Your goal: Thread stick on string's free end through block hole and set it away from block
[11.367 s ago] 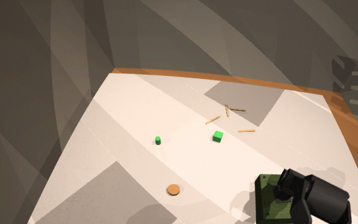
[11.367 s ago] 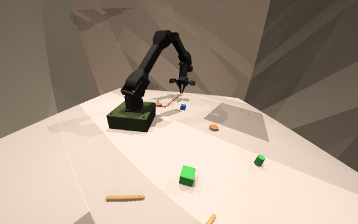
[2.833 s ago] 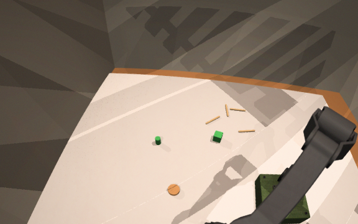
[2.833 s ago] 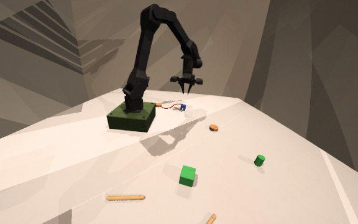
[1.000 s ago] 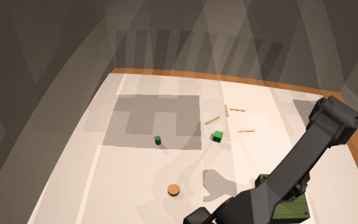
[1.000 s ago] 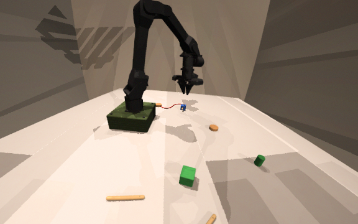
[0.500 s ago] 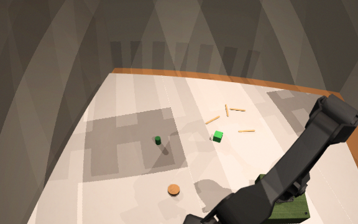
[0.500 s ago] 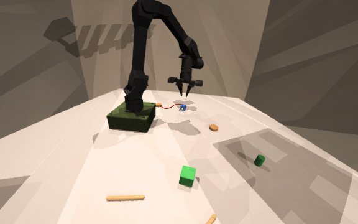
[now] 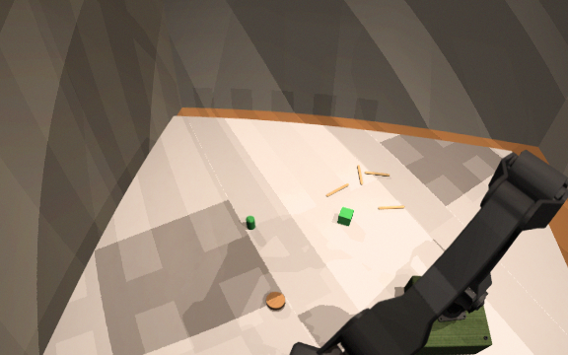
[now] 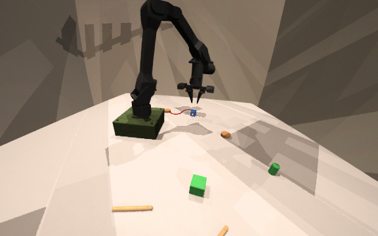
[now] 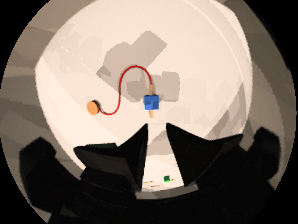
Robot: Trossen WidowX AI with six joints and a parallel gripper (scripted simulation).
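Right now the small blue block is 2 cm to the left of my gripper tip and 7 cm below it. From my gripper tip the other things lie so: green cube: 4 cm behind, 42 cm to the right, 6 cm below; then thin wooden stick: 1 cm ahead, 4 cm to the left, 7 cm below; then round wooden button: 15 cm behind, 6 cm to the left, 7 cm below.
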